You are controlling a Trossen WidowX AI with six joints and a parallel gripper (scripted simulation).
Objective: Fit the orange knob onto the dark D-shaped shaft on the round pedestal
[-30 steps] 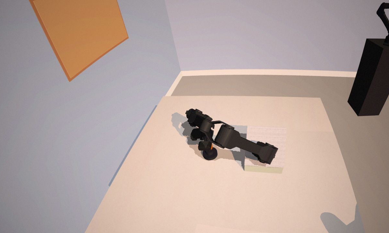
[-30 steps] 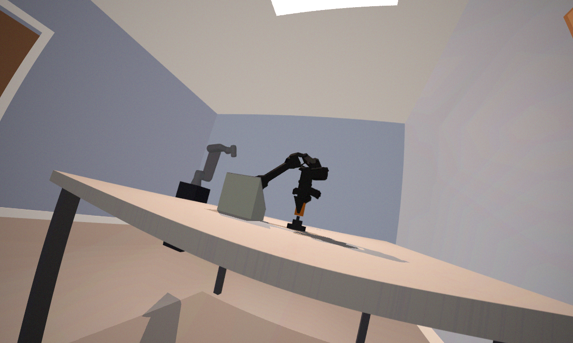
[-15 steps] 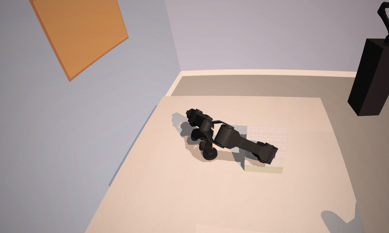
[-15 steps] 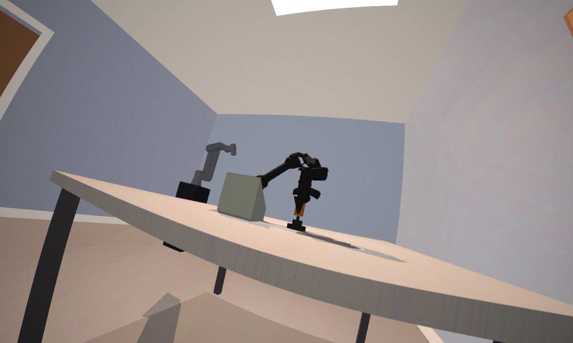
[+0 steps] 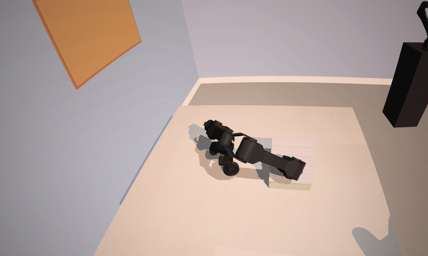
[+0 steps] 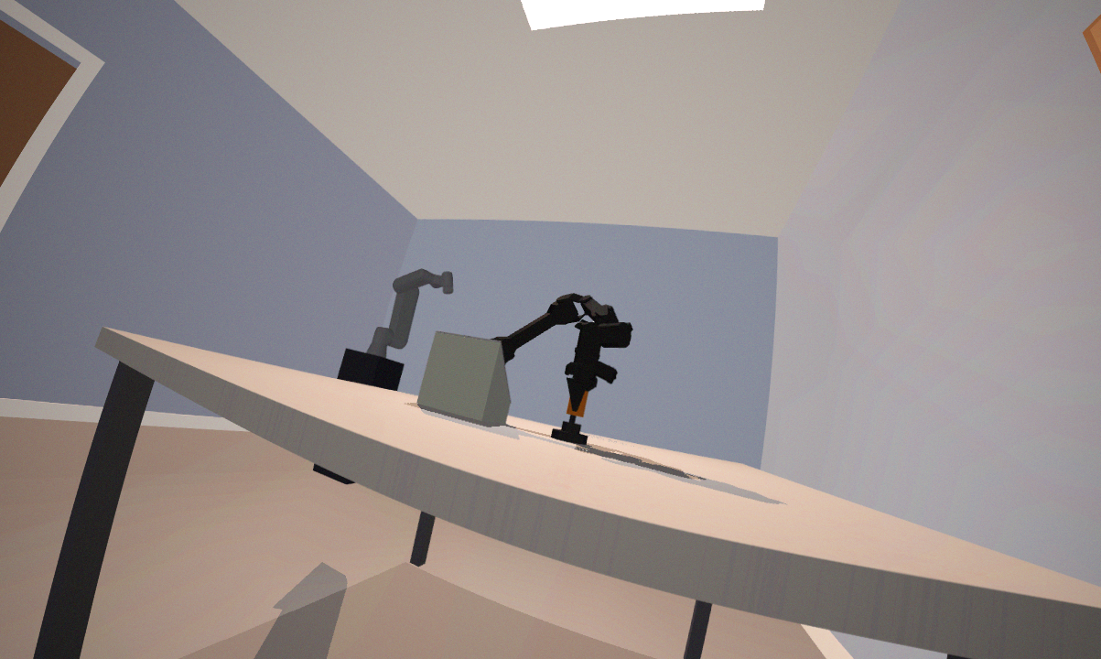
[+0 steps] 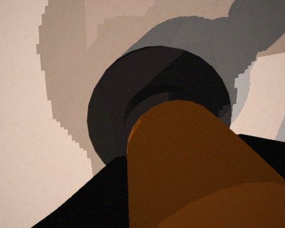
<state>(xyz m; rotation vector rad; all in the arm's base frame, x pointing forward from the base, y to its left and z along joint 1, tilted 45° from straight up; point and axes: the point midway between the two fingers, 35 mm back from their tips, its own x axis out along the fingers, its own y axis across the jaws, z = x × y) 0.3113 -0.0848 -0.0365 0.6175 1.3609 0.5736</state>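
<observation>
Now: the pedestal 4 cm below my gripper tip. Round my gripper tip: orange knob (2 cm above).
</observation>
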